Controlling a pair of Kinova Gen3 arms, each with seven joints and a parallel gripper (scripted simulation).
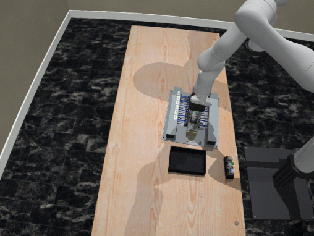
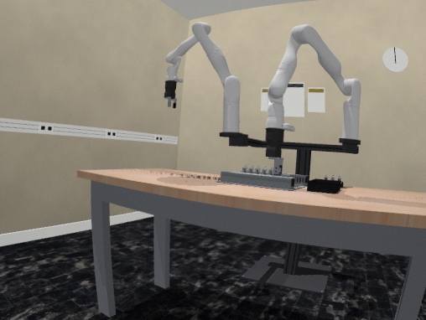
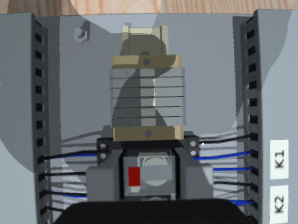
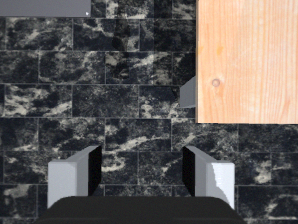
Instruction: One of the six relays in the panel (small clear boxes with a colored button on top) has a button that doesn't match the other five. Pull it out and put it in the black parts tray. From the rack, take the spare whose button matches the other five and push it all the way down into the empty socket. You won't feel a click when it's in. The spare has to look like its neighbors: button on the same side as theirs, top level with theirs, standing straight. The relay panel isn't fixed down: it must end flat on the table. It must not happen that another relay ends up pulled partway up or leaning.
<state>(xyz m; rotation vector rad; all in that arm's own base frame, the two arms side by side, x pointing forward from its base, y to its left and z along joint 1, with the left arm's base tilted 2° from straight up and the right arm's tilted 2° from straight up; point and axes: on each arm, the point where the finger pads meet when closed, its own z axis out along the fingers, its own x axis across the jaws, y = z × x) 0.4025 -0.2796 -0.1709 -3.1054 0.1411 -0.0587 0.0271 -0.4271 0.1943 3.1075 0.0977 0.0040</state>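
Right now my left hand is 50 mm to the left of the relay panel, 40 mm above it and 10 mm past it. From my left hand the other things lie so: spare rack (240 mm to the left, 140 mm behind, 60 mm below); then black parts tray (200 mm to the left, 50 mm below, 50 mm ahead).
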